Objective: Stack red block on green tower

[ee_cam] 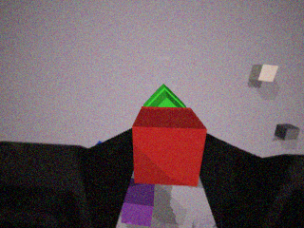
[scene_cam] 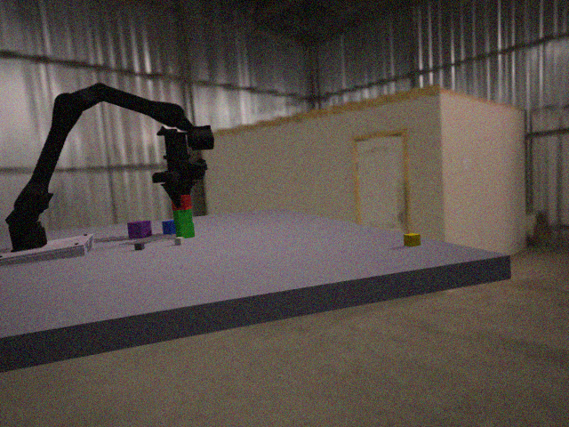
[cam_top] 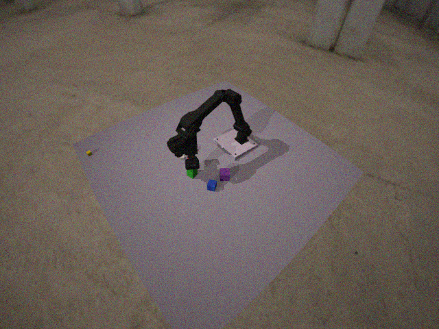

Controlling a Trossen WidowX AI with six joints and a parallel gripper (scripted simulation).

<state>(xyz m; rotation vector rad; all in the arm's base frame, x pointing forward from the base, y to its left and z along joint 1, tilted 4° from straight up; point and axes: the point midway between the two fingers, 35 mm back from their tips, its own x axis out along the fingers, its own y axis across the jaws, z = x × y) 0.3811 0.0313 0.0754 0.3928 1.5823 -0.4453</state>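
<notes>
Now: the red block 10 mm above my gripper tip. Round my gripper tip: yellow block (490 mm to the right, 410 mm ahead, 70 mm below); then purple block (120 mm behind, 110 mm to the left, 60 mm below); then blue block (120 mm to the left, 70 mm below, 30 mm behind).
</notes>
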